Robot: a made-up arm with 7 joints.
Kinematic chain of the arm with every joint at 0, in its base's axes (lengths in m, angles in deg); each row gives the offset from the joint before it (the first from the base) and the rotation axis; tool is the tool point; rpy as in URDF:
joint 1: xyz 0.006 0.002 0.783 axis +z
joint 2: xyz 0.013 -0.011 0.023 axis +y
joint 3: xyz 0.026 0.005 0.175 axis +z
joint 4: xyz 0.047 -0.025 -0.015 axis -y
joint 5: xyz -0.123 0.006 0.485 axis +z
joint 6: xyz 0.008 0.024 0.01 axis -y
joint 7: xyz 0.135 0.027 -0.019 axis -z
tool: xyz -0.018 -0.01 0.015 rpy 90 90 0
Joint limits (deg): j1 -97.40..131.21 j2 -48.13..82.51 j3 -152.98..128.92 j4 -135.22..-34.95 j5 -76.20..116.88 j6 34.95..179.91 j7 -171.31..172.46
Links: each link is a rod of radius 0.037 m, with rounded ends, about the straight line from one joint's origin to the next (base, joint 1, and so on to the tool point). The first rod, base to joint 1, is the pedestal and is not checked.
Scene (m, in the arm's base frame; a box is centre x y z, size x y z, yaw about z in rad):
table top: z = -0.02
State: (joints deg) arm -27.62 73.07 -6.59 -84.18 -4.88 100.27 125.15
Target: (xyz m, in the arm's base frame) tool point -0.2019 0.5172 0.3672
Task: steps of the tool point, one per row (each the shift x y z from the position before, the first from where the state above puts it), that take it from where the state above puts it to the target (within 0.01 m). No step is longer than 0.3 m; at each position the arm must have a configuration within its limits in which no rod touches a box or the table.
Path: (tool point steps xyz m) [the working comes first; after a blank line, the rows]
Joints at the target: 37.62 82.51 47.34 -108.54 -4.49 98.59 129.68
Straight joint move there: clear.

1: 0.0166 0.2531 -0.0382
2: -0.0808 0.2397 -0.0068
3: -0.1645 0.1876 0.0252
4: -0.2191 0.1059 0.0554
5: -0.2350 0.0100 0.0821

